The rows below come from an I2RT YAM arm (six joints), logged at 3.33 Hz.
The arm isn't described. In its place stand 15 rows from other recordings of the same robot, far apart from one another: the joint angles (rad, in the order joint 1, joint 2, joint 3, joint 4, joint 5, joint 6), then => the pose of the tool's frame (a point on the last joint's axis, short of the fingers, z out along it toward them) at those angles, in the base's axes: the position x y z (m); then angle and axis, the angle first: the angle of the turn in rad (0 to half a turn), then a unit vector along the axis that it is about.
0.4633, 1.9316, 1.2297, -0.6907, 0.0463, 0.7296 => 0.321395, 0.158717, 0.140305, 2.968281, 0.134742, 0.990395, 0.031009
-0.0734, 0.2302, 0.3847, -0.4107, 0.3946, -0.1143 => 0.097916, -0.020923, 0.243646, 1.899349, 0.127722, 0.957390, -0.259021
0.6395, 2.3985, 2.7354, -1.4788, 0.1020, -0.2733 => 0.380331, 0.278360, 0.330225, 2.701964, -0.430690, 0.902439, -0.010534
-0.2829, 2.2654, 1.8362, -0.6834, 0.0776, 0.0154 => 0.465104, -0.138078, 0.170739, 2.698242, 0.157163, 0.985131, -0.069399
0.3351, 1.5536, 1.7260, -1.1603, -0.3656, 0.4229 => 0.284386, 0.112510, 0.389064, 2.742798, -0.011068, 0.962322, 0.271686
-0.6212, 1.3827, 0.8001, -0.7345, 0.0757, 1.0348 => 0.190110, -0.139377, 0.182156, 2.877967, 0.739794, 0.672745, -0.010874
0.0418, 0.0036, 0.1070, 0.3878, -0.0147, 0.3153 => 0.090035, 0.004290, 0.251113, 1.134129, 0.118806, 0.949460, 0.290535
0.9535, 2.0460, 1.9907, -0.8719, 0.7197, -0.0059 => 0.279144, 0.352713, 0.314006, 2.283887, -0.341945, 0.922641, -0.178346
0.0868, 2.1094, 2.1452, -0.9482, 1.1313, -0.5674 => 0.453743, 0.007146, 0.338343, 2.851819, -0.093586, 0.820818, -0.563471
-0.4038, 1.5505, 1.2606, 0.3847, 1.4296, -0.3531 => 0.303610, -0.168054, 0.372387, 2.413091, 0.532592, 0.530470, -0.659506
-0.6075, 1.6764, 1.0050, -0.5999, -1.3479, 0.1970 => 0.267070, -0.143383, 0.192373, 2.657077, 0.223319, 0.769881, 0.597839
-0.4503, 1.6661, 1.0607, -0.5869, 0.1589, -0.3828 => 0.286603, -0.144808, 0.184787, 2.860765, 0.048435, 0.987707, -0.148622
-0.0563, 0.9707, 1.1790, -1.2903, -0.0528, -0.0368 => 0.149518, -0.006545, 0.344022, 2.651053, 0.003164, 0.999886, 0.014771
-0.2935, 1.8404, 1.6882, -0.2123, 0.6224, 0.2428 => 0.413018, -0.146507, 0.353435, 2.016300, 0.443579, 0.839348, -0.314217
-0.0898, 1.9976, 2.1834, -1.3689, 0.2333, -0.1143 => 0.397705, -0.044074, 0.357473, 2.782268, 0.010651, 0.990750, -0.135280
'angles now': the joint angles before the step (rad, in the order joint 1, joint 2, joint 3, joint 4, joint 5, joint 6). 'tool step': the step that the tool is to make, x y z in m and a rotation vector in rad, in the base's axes. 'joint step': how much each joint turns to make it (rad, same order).
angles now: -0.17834, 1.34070, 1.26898, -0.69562, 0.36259, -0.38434
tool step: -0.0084, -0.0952, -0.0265, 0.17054, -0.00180, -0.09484
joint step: -0.34273, 0.10186, -0.00355, 0.06193, -0.28851, -0.06306
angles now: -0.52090, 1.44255, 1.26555, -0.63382, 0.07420, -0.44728
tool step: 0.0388, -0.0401, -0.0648, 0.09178, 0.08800, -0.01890
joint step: -0.04626, 0.25458, 0.03123, 0.10051, -0.04279, 0.00030
